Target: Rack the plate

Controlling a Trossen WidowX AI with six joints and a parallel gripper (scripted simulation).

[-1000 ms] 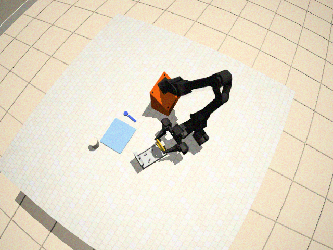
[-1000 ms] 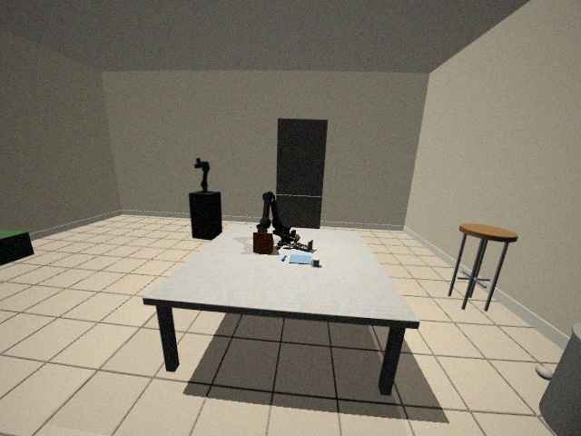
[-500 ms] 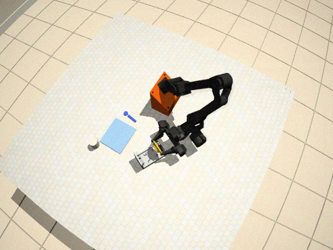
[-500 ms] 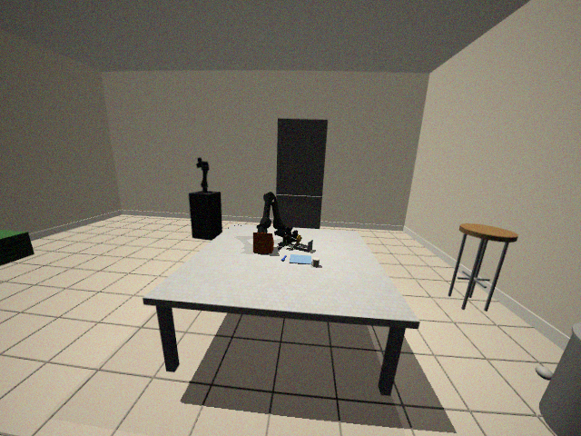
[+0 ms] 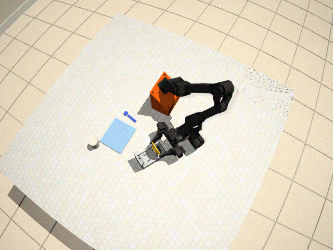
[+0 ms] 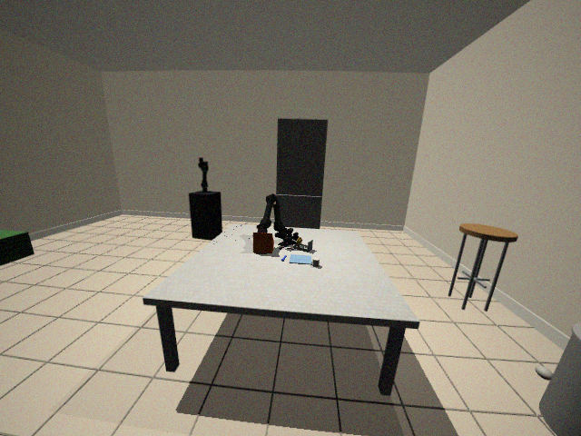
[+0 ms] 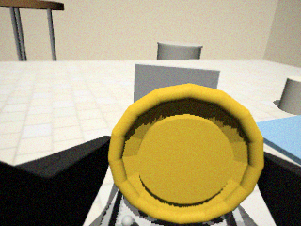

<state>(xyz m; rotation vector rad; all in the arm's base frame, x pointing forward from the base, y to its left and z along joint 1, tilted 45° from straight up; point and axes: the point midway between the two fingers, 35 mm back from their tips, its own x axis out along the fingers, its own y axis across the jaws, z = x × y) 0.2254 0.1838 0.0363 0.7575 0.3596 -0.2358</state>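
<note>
My gripper tip is 10 mm past the yellow plate. Also, from my gripper tip: blue spoon: 80 mm behind, 230 mm to the right, 50 mm below; grey dish rack: 20 mm ahead, 10 mm to the right, 30 mm below; light blue mat: 40 mm ahead, 210 mm to the right, 50 mm below.
</note>
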